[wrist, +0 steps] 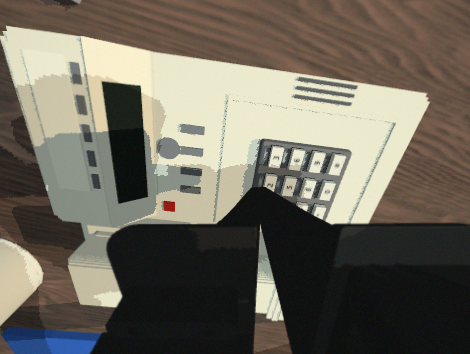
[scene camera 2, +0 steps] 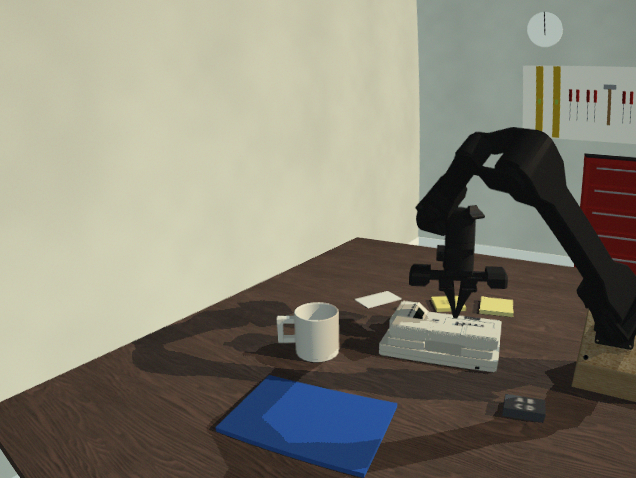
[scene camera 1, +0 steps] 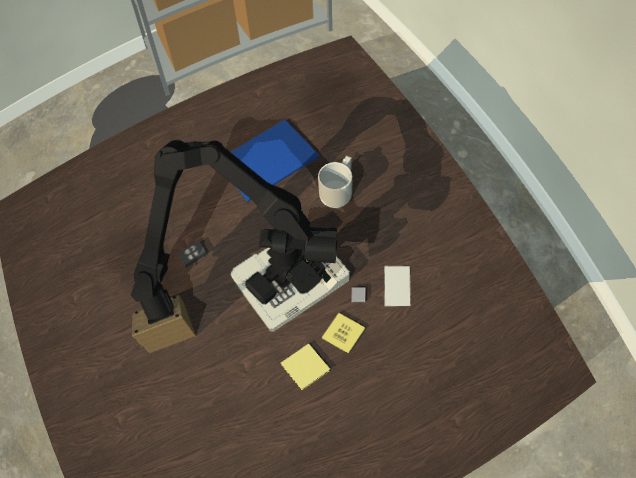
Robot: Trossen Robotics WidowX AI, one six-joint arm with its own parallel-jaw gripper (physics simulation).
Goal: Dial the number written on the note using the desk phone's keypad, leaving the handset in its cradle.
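Places are measured from the arm's base along level axes (x right, y back, z down), in centimetres.
Where they show: gripper, fingertip midpoint: (wrist: pixel 258 194) (scene camera 2: pixel 455 317) (scene camera 1: pixel 287 281); arm's base, link origin: (scene camera 2: pixel 615 328) (scene camera 1: pixel 160 314).
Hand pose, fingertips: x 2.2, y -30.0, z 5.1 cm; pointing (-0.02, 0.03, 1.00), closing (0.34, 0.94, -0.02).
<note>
Each offset is from my fingertips to the top centre of the thing. "*": to the spot under its first point.
The white desk phone @[dz +0.4, dx -2.4, dy -1.1 cm] (scene camera 1: pixel 272 314) (scene camera 2: pixel 491 354) (wrist: pixel 280 120) lies on the table, and its handset @[dz -1.3, dx -7.4, dy +0.4 cm] (scene camera 2: pixel 437 331) rests in the cradle. My gripper (scene camera 2: pixel 455 315) (wrist: pixel 258 194) is shut and empty, pointing down, its tips low at the keypad @[dz +1.6, dx +0.5, dy +2.9 cm] (scene camera 1: pixel 282 294) (wrist: pixel 303 172). In the wrist view the tips overlap the lower edge of key 2 and hide keys 1 and 4; whether they touch a key I cannot tell. Keys 3, 6, 9, 5, 8 and 0 show. The phone's dark display @[* dz +1.3, dx +0.1, dy -8.0 cm] (wrist: pixel 125 142) shows no readable digits. The yellow note @[dz +3.8, dx +15.2, dy -6.6 cm] (scene camera 1: pixel 343 332) (scene camera 2: pixel 440 304) bears small writing in three lines.
A white mug @[dz -3.9, dx -19.2, dy -21.6 cm] (scene camera 1: pixel 335 187) (scene camera 2: pixel 316 333) and blue folder @[dz +3.8, dx -35.7, dy -9.0 cm] (scene camera 1: pixel 275 151) (scene camera 2: pixel 329 418) lie behind the phone. A blank yellow pad @[dz +3.5, dx +19.0, dy +4.5 cm] (scene camera 1: pixel 305 366) (scene camera 2: pixel 496 306), white paper @[dz +4.5, dx +10.1, dy -22.8 cm] (scene camera 1: pixel 397 285) (scene camera 2: pixel 378 299), grey cube @[dz +3.4, dx +8.3, dy -13.6 cm] (scene camera 1: pixel 358 294) and dark lettered block @[dz +3.1, dx -17.9, dy +18.2 cm] (scene camera 1: pixel 193 253) (scene camera 2: pixel 523 408) are also there.
</note>
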